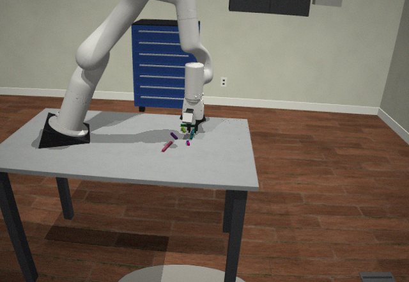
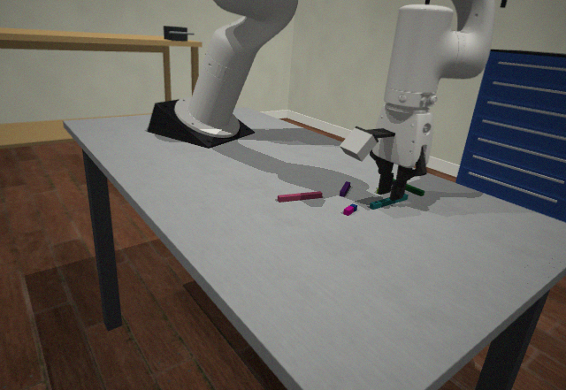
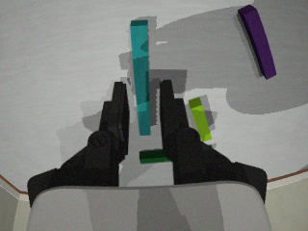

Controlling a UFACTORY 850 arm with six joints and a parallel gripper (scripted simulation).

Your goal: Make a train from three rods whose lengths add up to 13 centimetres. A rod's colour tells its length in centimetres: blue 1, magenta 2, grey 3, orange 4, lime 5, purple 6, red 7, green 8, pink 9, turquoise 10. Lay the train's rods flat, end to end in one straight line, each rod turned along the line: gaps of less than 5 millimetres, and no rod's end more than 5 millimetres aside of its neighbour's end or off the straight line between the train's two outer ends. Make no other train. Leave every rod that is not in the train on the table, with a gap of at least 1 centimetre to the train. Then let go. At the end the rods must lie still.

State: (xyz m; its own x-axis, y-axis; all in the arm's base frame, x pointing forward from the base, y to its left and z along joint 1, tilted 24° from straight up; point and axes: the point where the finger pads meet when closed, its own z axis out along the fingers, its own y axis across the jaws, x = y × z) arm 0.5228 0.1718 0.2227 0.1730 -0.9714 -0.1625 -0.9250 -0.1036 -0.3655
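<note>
My gripper is now 3 cm above the turquoise rod. From my hand the other things lie so: lime rod: 6 cm behind, 3 cm to the left, 3 cm below; purple rod: 8 cm behind, 5 cm to the right, 3 cm below; blue rod: 9 cm to the right, 3 cm below, 1 cm ahead.
</note>
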